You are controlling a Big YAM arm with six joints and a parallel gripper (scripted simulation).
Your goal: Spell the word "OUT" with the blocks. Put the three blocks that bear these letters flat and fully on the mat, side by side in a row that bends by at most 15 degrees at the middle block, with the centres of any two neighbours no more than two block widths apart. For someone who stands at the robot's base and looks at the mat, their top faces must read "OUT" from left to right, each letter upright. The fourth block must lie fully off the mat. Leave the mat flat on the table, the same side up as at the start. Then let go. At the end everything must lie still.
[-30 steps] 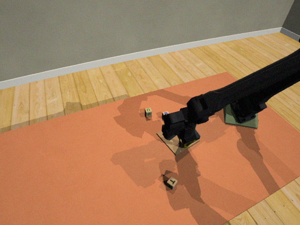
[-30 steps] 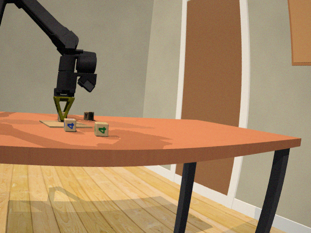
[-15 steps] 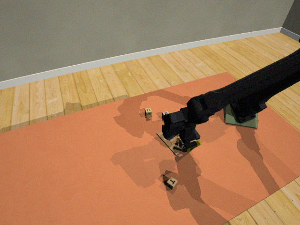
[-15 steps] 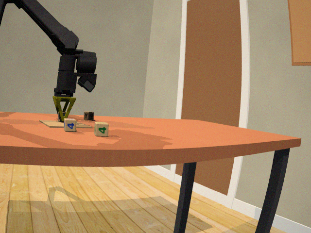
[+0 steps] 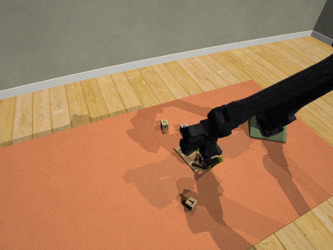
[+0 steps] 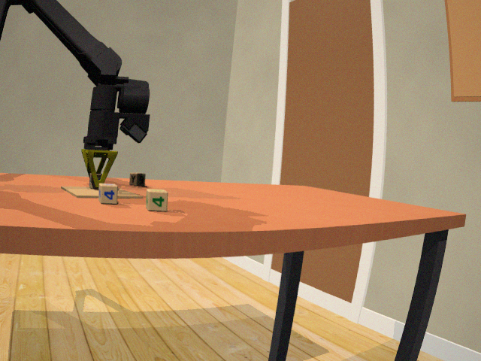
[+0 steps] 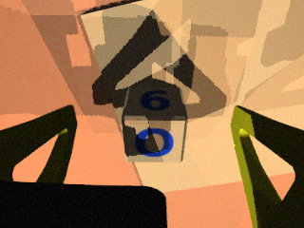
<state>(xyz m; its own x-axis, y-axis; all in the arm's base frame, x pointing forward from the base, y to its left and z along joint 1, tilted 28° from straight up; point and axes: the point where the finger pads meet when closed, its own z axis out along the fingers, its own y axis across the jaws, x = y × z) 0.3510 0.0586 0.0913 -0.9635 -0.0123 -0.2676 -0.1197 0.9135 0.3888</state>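
My gripper is now right at the O block. Also, from my hand: tan mat: 1 cm ahead, 5 cm to the right, 2 cm below; wooden block: 2 cm ahead, 18 cm to the right.
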